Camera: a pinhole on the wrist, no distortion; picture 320 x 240 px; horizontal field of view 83.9 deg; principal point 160.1 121.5 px. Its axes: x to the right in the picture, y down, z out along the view. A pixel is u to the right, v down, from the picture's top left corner.
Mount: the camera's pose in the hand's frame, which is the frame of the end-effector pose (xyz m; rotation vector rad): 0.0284 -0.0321 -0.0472 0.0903 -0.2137 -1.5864
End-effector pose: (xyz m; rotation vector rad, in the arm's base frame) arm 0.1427 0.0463 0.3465 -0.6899 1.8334 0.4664
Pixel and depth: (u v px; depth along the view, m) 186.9 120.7 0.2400
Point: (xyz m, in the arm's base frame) 0.3147 0.1301 0.2982
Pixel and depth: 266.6 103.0 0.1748
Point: 0.3204 0.0385 0.3266
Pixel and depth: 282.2 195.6 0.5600
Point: 0.7586 0.0822 0.0172
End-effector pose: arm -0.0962 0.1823 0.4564 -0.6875 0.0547 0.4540
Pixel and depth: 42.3 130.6 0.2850
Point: -0.1988 0.4385 0.5212
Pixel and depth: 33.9 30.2 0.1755
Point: -0.2320 0.2814 0.4855
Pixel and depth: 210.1 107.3 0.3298
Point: -0.1392 0.2646 0.7425
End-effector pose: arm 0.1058 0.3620 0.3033 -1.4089 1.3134 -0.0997
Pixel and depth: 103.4 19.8 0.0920
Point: 0.1088 0.4115 0.3123
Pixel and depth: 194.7 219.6 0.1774
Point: 0.2742 0.3768 0.2388
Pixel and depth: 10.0 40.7 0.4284
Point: 0.0035 0.8264 0.0669
